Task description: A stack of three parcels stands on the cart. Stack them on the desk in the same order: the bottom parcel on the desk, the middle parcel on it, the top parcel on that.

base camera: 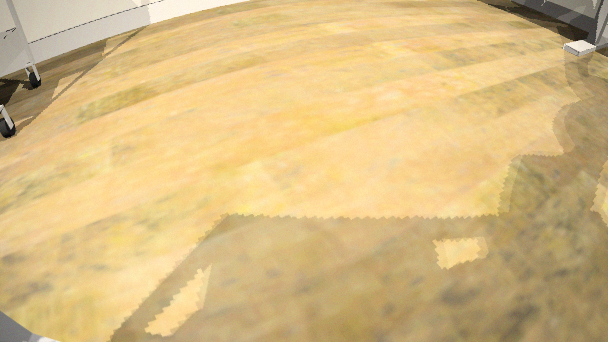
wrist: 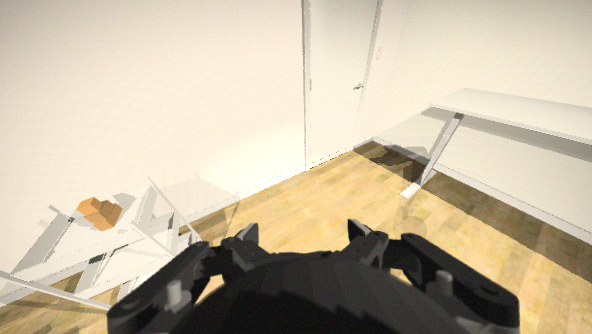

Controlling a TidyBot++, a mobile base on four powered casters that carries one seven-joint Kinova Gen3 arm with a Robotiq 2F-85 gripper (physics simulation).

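Places are measured from the arm's base along level axes (x ahead, y left, z up), in millimetres.
Pixels of known places: gripper, fingertip midpoint: (wrist: 303, 231).
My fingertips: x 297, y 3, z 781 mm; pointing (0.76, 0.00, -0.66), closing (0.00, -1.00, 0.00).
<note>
Behind a point stands the place of what it marks.
The orange parcels (wrist: 100, 214) @(y 965, x 642, z 355 mm) stand stacked on the top shelf of the white cart (wrist: 42, 262) @(y 1151, x 458, z 266 mm) at the left of the wrist view; where one parcel ends and another starts is hard to tell. The cart's casters and leg (base camera: 34, 77) @(y 867, x 843, z -358 mm) show at the upper left of the base camera view. A white desk (wrist: 525, 117) @(y -1348, x 1052, z 554 mm) stands at the right of the wrist view; its leg foot (base camera: 579, 47) shows at the upper right of the base camera view. My gripper (wrist: 303, 231) @(y 3, x 297, z 781 mm) is open, with no parcel between its fingers, and is well away from both cart and desk.
A white door (wrist: 337, 80) @(y -432, x 2005, z 619 mm) is in the wall between the cart and the desk. The desk's leg and foot (wrist: 411, 191) reach down to the wooden floor (base camera: 300, 125) @(y 29, x 595, z -396 mm) (wrist: 320, 200) @(y -205, x 1292, z -397 mm). A shadow of the robot lies across the near floor in the base camera view.
</note>
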